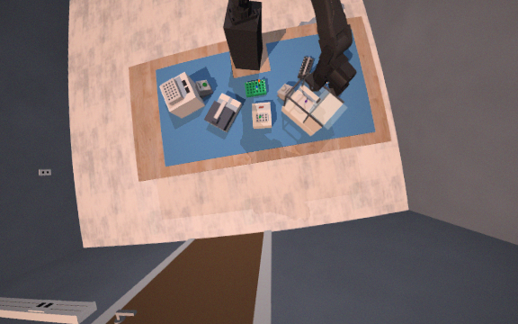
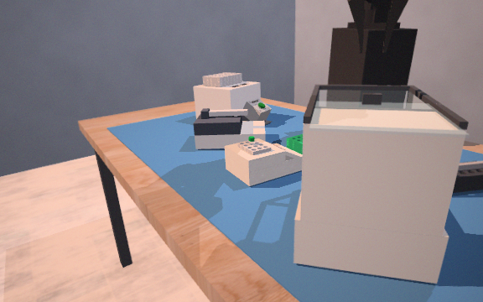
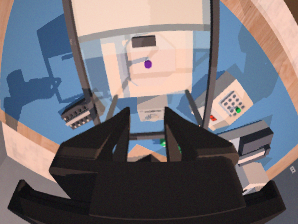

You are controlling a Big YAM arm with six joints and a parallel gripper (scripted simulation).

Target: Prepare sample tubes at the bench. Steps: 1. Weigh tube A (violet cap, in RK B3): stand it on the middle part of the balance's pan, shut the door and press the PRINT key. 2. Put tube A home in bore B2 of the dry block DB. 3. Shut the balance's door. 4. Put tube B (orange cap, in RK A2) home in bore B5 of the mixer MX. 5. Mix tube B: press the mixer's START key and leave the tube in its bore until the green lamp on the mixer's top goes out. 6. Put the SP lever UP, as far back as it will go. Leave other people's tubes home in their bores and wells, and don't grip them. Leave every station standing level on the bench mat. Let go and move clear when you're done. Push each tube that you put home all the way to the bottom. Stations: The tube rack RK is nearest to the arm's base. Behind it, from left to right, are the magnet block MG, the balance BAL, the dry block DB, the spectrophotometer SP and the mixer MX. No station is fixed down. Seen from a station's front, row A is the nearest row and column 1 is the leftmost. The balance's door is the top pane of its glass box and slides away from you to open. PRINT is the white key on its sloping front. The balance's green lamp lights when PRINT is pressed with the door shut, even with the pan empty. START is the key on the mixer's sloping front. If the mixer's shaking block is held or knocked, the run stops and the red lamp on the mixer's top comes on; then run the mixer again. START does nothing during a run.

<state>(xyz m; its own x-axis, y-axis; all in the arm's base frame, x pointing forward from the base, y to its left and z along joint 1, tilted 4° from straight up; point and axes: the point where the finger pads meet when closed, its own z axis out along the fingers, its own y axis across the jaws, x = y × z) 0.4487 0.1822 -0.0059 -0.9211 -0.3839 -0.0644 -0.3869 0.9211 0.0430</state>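
My hand is 70 mm short of the balance door, 40 mm to the right of it and 70 mm above it. The rest, counted from my hand: dry block (50 mm behind, 250 mm to the right, 250 mm below); then blue-capped tube (220 mm behind, 220 mm to the right, 250 mm below); then magnet block (240 mm behind, 110 mm to the left, 260 mm below).
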